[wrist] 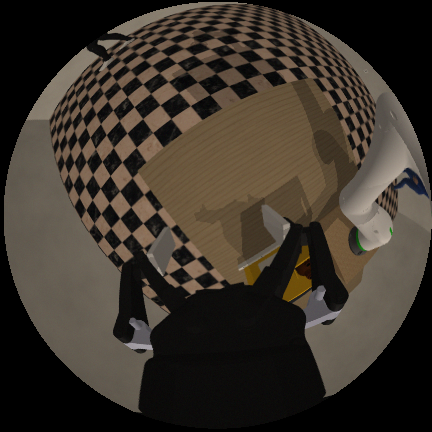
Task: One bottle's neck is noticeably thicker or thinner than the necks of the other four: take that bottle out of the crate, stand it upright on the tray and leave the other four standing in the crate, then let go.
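Frame: origin at the arm's base, x ahead, y left, z up, level; metres.
Seen in the pictures: gripper, fingertip midpoint: (216, 225); arm's base, origin of the base link: (358, 239).
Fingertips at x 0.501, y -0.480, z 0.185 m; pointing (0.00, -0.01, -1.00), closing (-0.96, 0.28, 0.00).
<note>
Pixels of each thing's top centre, then the offset from my fingertips to it. "spot": a spot on its surface instead. Level surfaces: height alone.
- yellow crate, surface spot: (298, 291) spot: 0.116 m back, 0.508 m left, 0.182 m down
- dark brown bottle part, middle of its top: (310, 276) 0.184 m back, 0.458 m left, 0.182 m down
- thin pale strip, surface spot: (250, 263) spot: 0.016 m ahead, 0.336 m left, 0.313 m down
- wooden table top, its level: 0.345 m down
My gripper (216, 225) is open, with nothing between its two pale finger pads. It is over the wooden table top, to the left of the yellow crate. The yellow crate (298, 291) is at the lower right, largely hidden behind the right finger's black links. A dark brown bottle part (304, 270) shows inside it. The other bottles and their necks cannot be made out, so neck thickness cannot be compared. A thin pale strip (250, 263) runs along the crate's near side; I cannot tell what it belongs to. The tray cannot be identified in this view.
The wooden table top (225, 140) carries shadows of the arm and gripper. The white robot arm (374, 175) rises at the right, close beyond the crate. A checkered floor surrounds the table. A person's dark legs (101, 49) show at the upper left, and a blue figure (414, 182) at the right.
</note>
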